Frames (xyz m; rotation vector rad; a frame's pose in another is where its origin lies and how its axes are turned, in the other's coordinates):
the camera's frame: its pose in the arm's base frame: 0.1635 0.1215 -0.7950 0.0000 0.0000 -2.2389
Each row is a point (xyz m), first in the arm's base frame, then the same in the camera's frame.
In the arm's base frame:
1: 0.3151 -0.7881 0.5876
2: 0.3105 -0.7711 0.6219
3: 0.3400 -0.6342 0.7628
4: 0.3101 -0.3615 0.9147
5: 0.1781 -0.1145 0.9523
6: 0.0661 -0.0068 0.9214
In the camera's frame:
1: 0.6201 0.6825 1.3826
2: 0.6096 0.6684 1.4169
3: 0.4839 0.6067 1.5578
4: 0.2883 0.4143 1.7097
5: 0.1762 0.1577 1.7473
6: 0.1611 0.0030 1.7164

